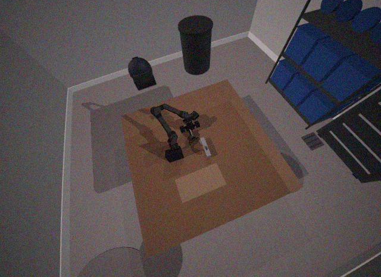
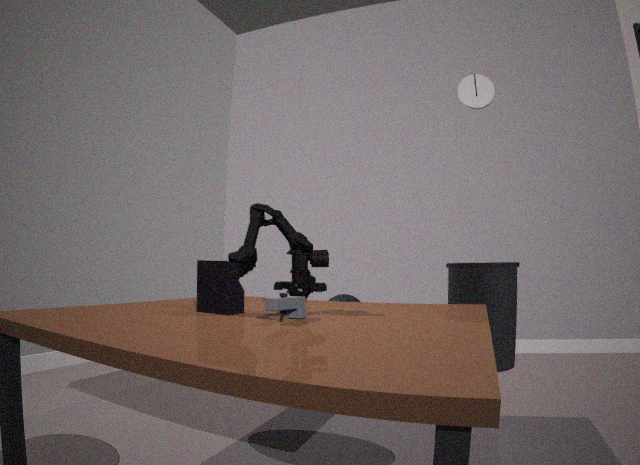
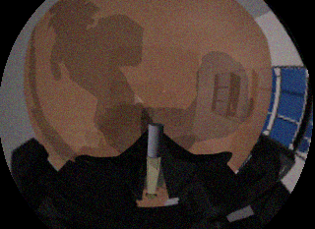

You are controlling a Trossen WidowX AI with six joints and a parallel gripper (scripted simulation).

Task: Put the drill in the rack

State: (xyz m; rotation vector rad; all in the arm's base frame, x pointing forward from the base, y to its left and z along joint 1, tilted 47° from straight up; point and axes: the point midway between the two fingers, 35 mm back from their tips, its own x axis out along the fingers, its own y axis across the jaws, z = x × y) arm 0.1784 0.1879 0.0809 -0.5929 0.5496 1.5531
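The drill lies 40 mm to the right of my gripper tip and 40 mm above it. Also, from my gripper tip: thin dark pin: 80 mm ahead, 250 mm to the right, 50 mm above; greenish rack: 60 mm to the right, 10 mm above; light grey block: 80 mm ahead, 220 mm to the right, 40 mm above.
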